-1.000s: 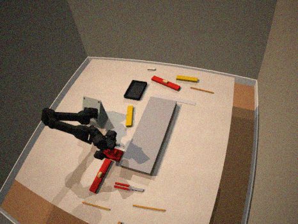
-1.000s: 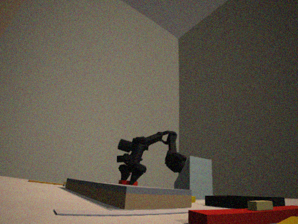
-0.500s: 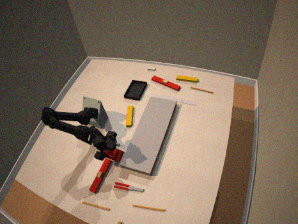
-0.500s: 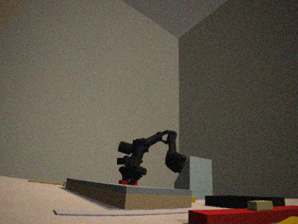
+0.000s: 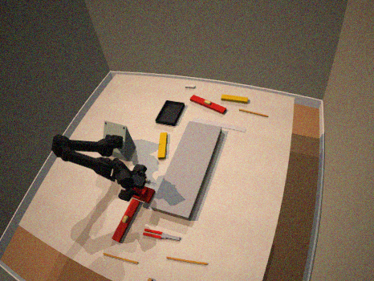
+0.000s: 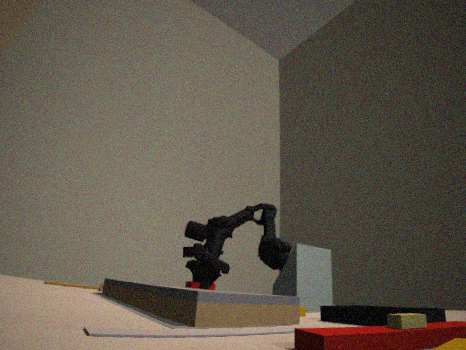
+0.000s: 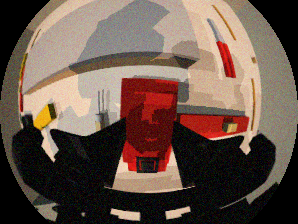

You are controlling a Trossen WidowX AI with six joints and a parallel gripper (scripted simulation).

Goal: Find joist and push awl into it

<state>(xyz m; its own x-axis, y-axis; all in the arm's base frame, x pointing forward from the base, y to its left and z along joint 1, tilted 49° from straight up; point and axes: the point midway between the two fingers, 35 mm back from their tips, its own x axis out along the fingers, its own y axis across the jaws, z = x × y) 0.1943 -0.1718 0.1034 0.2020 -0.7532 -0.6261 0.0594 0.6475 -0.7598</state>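
My gripper tip is 8 cm to the right of the awl, 2 cm above it and 1 cm past it. From my gripper tip the other things lie so: stud finder: 2 cm behind, 2 cm above; black tray: 52 cm to the left, 6 cm behind, 1 cm below.
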